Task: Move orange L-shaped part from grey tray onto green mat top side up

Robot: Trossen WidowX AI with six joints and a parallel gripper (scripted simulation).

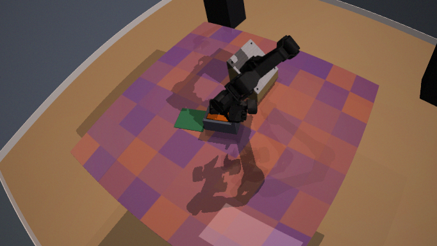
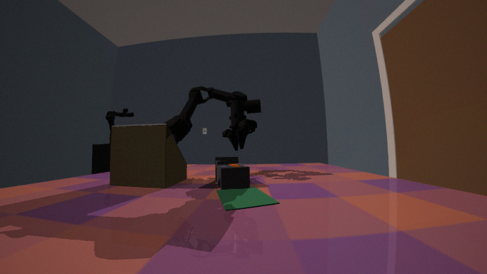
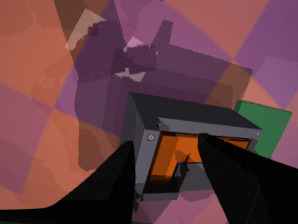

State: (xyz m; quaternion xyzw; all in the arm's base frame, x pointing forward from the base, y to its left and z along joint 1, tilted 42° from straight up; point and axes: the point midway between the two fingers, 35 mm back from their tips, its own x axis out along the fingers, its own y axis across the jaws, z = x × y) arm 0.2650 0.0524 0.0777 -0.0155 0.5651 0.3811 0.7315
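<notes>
Now: gripper tip 30 mm past the orange L-shaped part, 70 mm to the left of it and 70 mm above it. Also, from my gripper tip: green mat (20 mm ahead, 230 mm to the right, 130 mm below).
</notes>
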